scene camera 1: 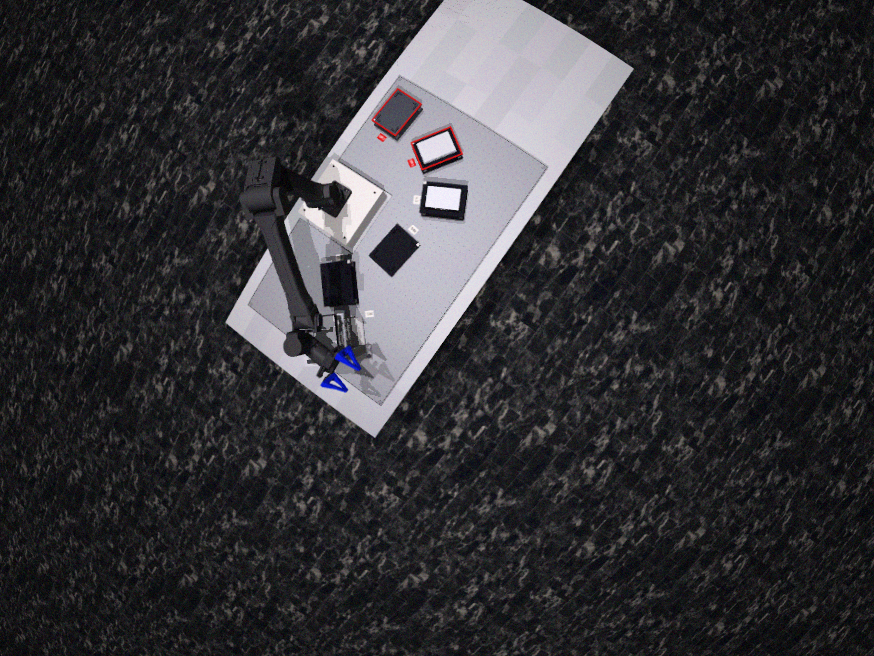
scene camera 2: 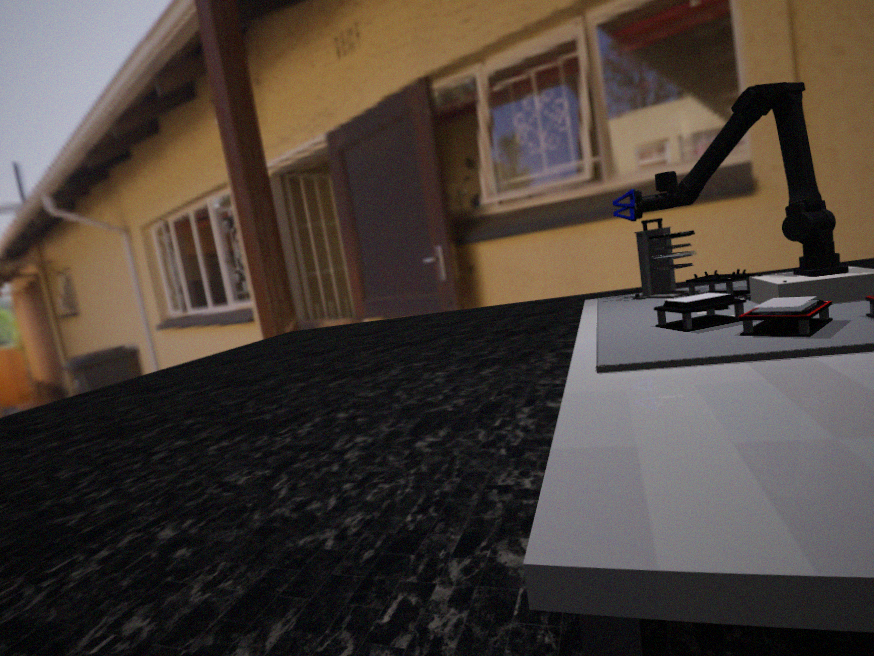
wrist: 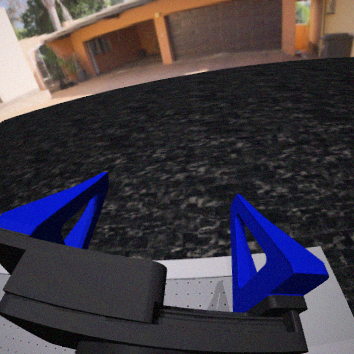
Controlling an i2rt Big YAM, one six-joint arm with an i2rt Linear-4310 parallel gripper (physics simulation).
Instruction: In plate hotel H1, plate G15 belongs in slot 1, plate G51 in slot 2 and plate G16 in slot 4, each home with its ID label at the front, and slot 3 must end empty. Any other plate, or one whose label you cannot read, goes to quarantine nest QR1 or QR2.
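Places are measured from the arm's base along level axes (x back, y left, z down), in millimetres.
Pixels of known places: gripper, fingertip midpoint: (scene camera 1: 353, 380) (scene camera 2: 613, 209) (wrist: 171, 189); arm's base at its link origin: (scene camera 1: 335, 199) (scene camera 2: 819, 273).
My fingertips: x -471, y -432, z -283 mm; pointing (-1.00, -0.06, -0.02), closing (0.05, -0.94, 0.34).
Note:
Ahead of a thing's pixels: the offset from my fingertips to its middle. "spot": to the spot under its first point.
My gripper (scene camera 1: 352, 379) (scene camera 2: 614, 204) (wrist: 171, 189) is open and empty, its blue fingers wide apart. It is higher than plate hotel H1 {dx +157, dy -1, dz +202 mm} (scene camera 1: 343, 326) (scene camera 2: 654, 262) and past it toward the table's near-left end in scene camera 1. The arm hides much of H1, so its slot contents cannot be told. One white-topped plate {dx +254, dy +796, dz +296 mm} (scene camera 1: 437, 148) (scene camera 2: 785, 304) lies on a red-rimmed quarantine nest (scene camera 1: 458, 156) (scene camera 2: 821, 316). The other red-rimmed nest {dx +468, dy +844, dz +320 mm} (scene camera 1: 397, 112) bears no plate. Another white-topped plate {dx +123, dy +642, dz +286 mm} (scene camera 1: 444, 197) (scene camera 2: 698, 299) lies on a black nest {spot: dx +41, dy +647, dz +294 mm} (scene camera 1: 463, 209). Plate labels are unreadable.
A flat black pad {spot: dx +181, dy +393, dz +331 mm} (scene camera 1: 395, 249) lies between the black nest and H1. A dark stand (scene camera 1: 339, 282) is next to H1, near the arm's pale base block (scene camera 1: 365, 189) (scene camera 2: 769, 288). H1's tower has a handle {spot: dx +134, dy -24, dz +68 mm} (scene camera 2: 652, 221) below the wrist. The table's edge (scene camera 1: 303, 382) is near the gripper.

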